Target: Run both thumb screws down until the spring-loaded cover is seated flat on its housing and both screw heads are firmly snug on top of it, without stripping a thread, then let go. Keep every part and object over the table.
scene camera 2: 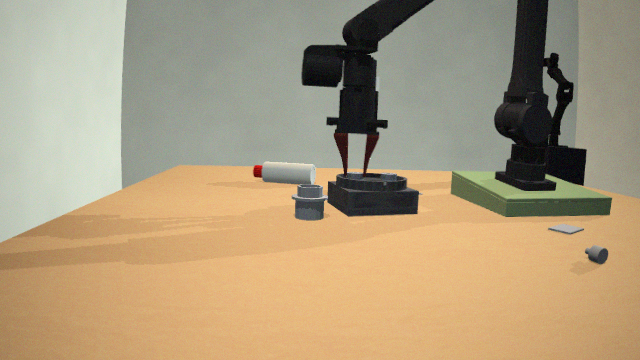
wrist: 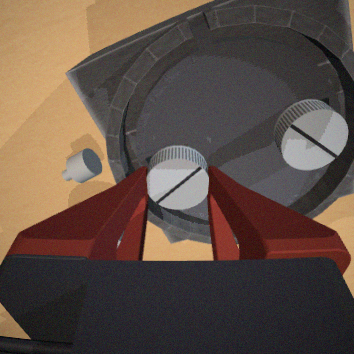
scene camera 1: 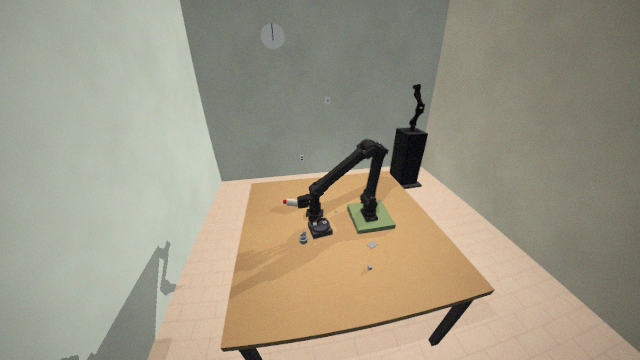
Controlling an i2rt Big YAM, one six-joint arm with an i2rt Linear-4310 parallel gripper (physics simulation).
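Pixels of known places: gripper, fingertip midpoint: [scene camera 2: 354, 176] [wrist: 177, 176] [scene camera 1: 314, 224]; arm's base, link origin: [scene camera 2: 524, 184] [scene camera 1: 368, 215].
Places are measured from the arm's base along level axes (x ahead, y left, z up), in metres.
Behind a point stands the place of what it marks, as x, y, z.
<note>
The dark square housing [scene camera 1: 321, 233] @(0.346, 0.085, -0.013) [scene camera 2: 382, 203] @(0.340, 0.087, -0.023) [wrist: 92, 82] @(0.402, -0.023, -0.004) stands on the table. The dark round cover [wrist: 200, 95] @(0.356, -0.007, 0.005) lies inside its raised ring; whether it is seated flat cannot be told. My gripper [scene camera 1: 314, 220] @(0.375, 0.027, 0.013) [scene camera 2: 355, 174] @(0.375, 0.027, 0.013) [wrist: 177, 176] @(0.375, 0.027, 0.013) points down and is shut on one thumb screw [wrist: 187, 193] @(0.372, 0.033, 0.020), with a red finger on each side of its knurled head. That head's slot runs from lower left to upper right in the wrist view. The other thumb screw [scene camera 2: 389, 176] @(0.314, 0.035, 0.015) [wrist: 305, 152] @(0.316, 0.025, 0.018) stands free across the cover. The screws' threads are hidden.
A flanged grey cylinder [scene camera 1: 303, 238] @(0.461, 0.117, 0.002) [scene camera 2: 309, 203] @(0.464, 0.122, -0.017) stands beside the housing. A white bottle [scene camera 1: 291, 202] @(0.497, -0.265, -0.004) [scene camera 2: 287, 172] @(0.475, -0.250, -0.014) lies behind. A small stubbed part [wrist: 84, 166] @(0.439, 0.030, -0.024) lies near the housing. A thin plate [scene camera 1: 372, 245] @(0.066, 0.224, -0.041) [scene camera 2: 566, 228] @(0.065, 0.220, -0.041) and small cylinder [scene camera 1: 369, 268] @(0.151, 0.378, -0.030) [scene camera 2: 598, 254] @(0.154, 0.380, -0.030) lie right, before the green base [scene camera 2: 555, 206] @(0.007, 0.118, -0.025).
</note>
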